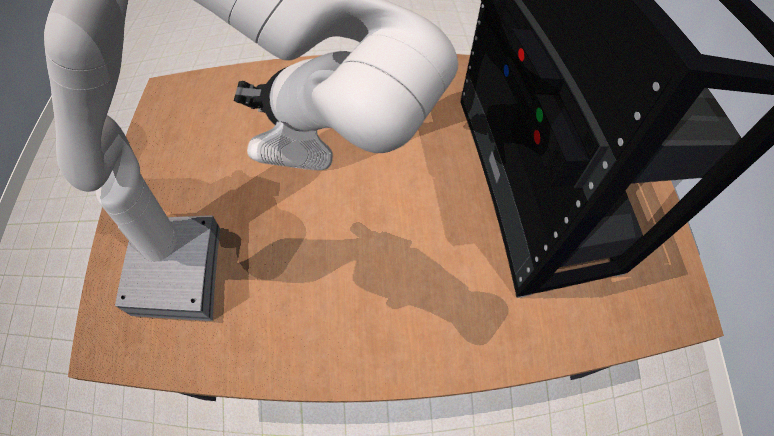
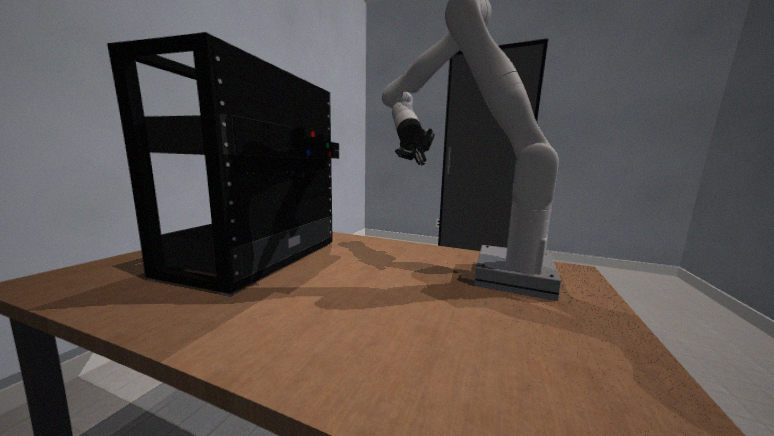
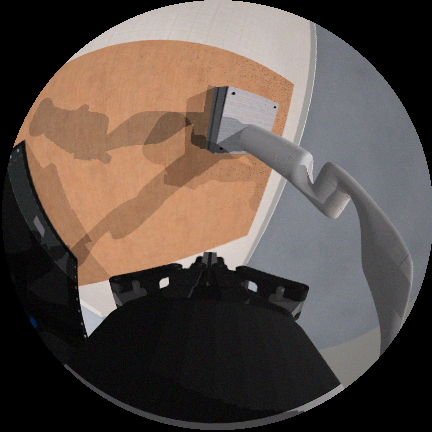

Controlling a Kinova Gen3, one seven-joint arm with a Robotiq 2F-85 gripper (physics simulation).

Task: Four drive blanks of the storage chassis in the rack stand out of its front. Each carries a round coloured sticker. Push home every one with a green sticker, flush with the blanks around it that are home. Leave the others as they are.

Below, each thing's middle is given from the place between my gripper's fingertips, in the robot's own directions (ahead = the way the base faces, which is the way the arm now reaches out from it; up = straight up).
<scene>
Now: hand 510 mm short of the black rack (image 1: 626,100), 170 mm to the right of it and 40 mm above it.
</scene>
